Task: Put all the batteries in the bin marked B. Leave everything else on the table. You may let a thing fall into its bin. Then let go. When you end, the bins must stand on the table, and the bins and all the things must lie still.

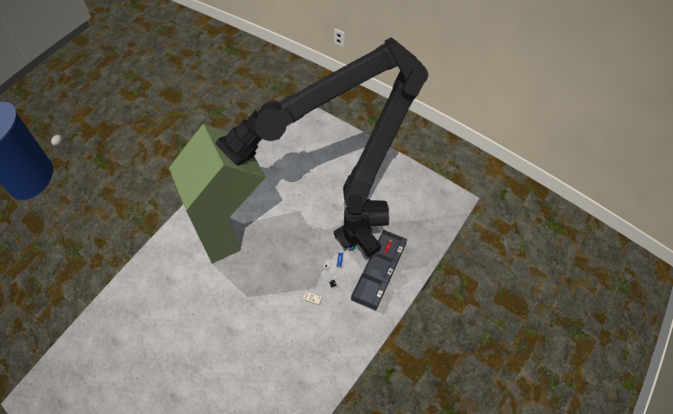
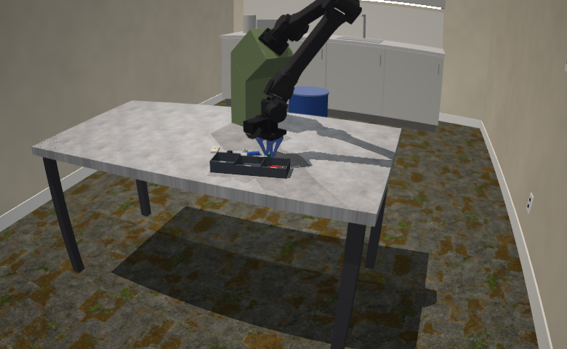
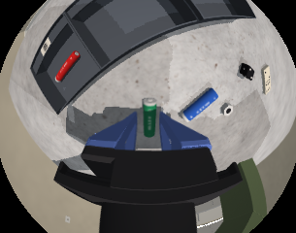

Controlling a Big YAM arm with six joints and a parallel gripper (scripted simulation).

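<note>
Right now the green battery is 10 mm below my hand. Also, from my hand: white ring-shaped piece: 20 mm behind, 110 mm to the right, 10 mm below; then red battery: 90 mm ahead, 70 mm to the left; then blue battery: 60 mm to the right, 10 mm below.
</note>
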